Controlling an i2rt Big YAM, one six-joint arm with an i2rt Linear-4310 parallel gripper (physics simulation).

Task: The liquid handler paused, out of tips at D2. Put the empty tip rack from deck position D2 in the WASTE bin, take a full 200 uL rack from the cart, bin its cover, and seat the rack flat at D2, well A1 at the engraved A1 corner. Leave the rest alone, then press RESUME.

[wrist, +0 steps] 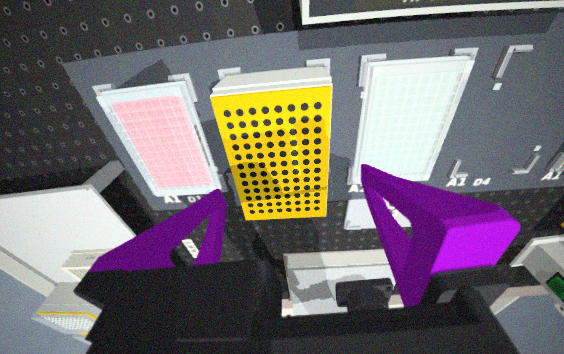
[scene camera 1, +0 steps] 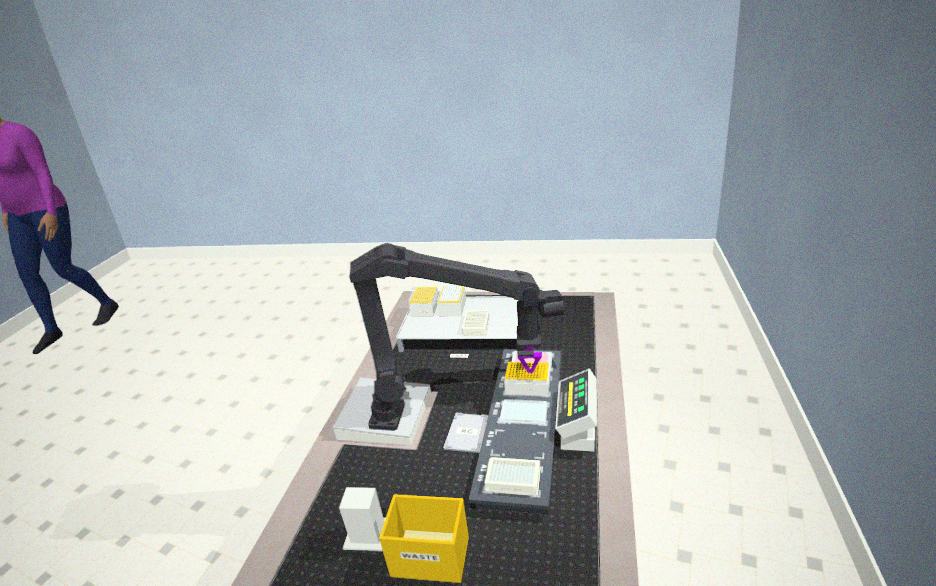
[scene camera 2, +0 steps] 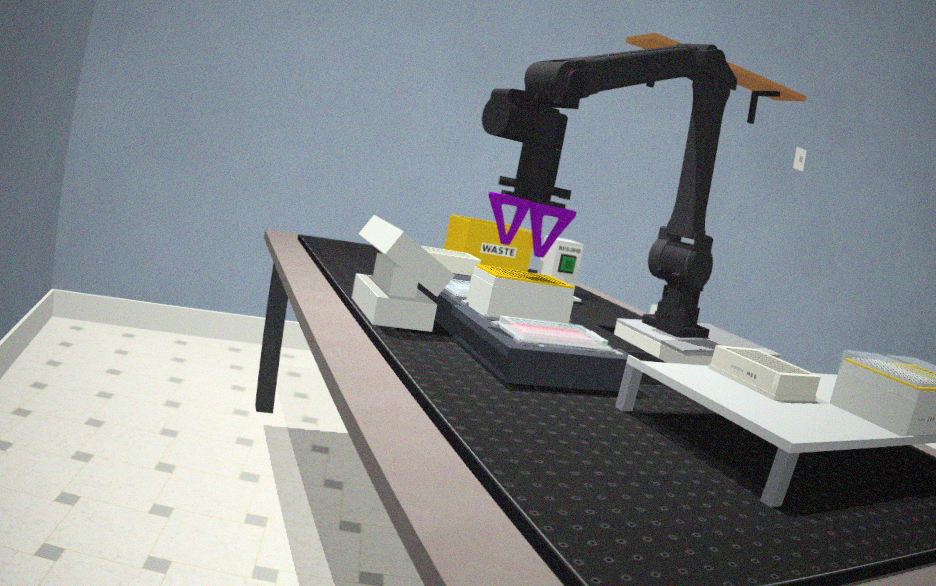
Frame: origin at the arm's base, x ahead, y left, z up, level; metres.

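Seen in the pictures: gripper, fingertip midpoint: (wrist: 288, 184) (scene camera 1: 529, 362) (scene camera 2: 521, 250); arm's base, link origin: (wrist: 362, 289) (scene camera 1: 387, 415) (scene camera 2: 674, 329).
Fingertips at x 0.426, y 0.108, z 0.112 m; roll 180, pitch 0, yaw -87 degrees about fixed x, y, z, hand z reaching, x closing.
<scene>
Offsets run from my fingertips to a thing's top centre. "spot": to the spot under its first point.
The empty yellow-topped tip rack {0.009 m back, 0.009 m left, 0.034 m down} (scene camera 1: 527, 385) (scene camera 2: 521, 296) (wrist: 280, 150) stands at D2, its holes dark. My gripper (scene camera 1: 530, 370) (scene camera 2: 523, 249) (wrist: 288, 184) is open and empty above it, pointing down; in the wrist view the fingers flank its near end with gaps. The WASTE bin {0.219 m back, 0.552 m right, 0.007 m down} (scene camera 1: 449, 548) (scene camera 2: 469, 232) has something pale inside. On the cart {0.252 m back, 0.405 m left, 0.076 m down} (scene camera 1: 497, 316) (scene camera 2: 759, 416) (wrist: 45, 215) stand a yellow-topped rack {0.412 m back, 0.477 m left, 0.011 m down} (scene camera 1: 423, 301) and a rack with white tips {0.304 m back, 0.474 m left, 0.011 m down} (scene camera 1: 451, 301); their volume labels are unreadable. The green RESUME button {spot: 0.379 m back, 0.463 m right, 0.060 m down} (scene camera 2: 567, 263) is on a white post {0.382 m back, 0.501 m right, 0.012 m down} (scene camera 1: 361, 514). D2's A1 mark is hidden.
The deck (scene camera 1: 518, 441) (scene camera 2: 566, 372) holds a pink plate {0.000 m ahead, 0.133 m left, 0.080 m down} (scene camera 2: 552, 331) (wrist: 160, 142) at D1, a clear plate {0.018 m back, 0.115 m right, 0.080 m down} (scene camera 1: 523, 412) (wrist: 412, 115) at D3 and a beige plate {0.037 m back, 0.362 m right, 0.063 m down} (scene camera 1: 512, 476) at D5. A tilted console (scene camera 1: 576, 402) (scene camera 2: 407, 251) stands beside it. A beige box {0.199 m back, 0.337 m left, 0.050 m down} (scene camera 1: 475, 323) (scene camera 2: 763, 372) sits on the cart.
</scene>
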